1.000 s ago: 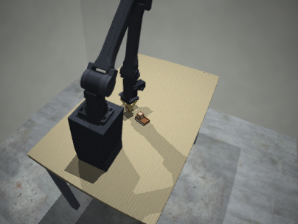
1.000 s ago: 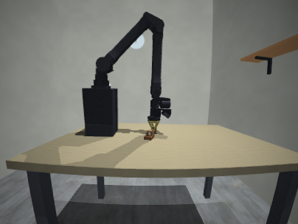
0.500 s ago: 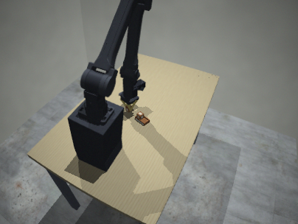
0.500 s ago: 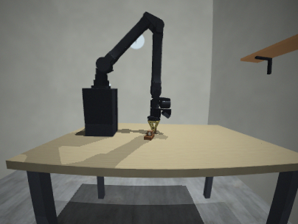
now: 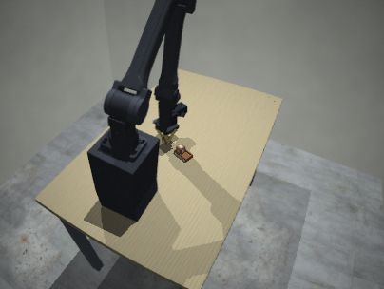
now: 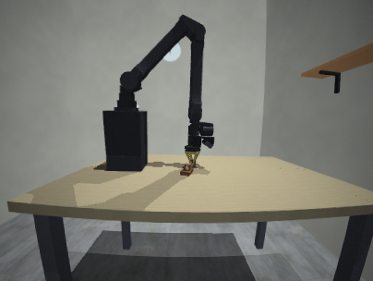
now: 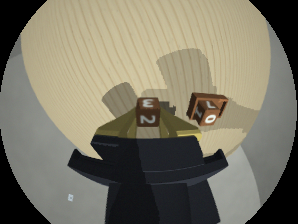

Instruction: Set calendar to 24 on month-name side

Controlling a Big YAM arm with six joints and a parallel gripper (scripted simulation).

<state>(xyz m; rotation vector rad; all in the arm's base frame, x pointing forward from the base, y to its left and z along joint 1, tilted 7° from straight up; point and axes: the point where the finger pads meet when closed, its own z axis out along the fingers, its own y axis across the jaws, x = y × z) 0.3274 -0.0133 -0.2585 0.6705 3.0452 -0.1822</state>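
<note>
The brown digit cube is right at my hand. Round my hand: brown tray: 100 mm to the right, 40 mm behind, 10 mm below.
</note>
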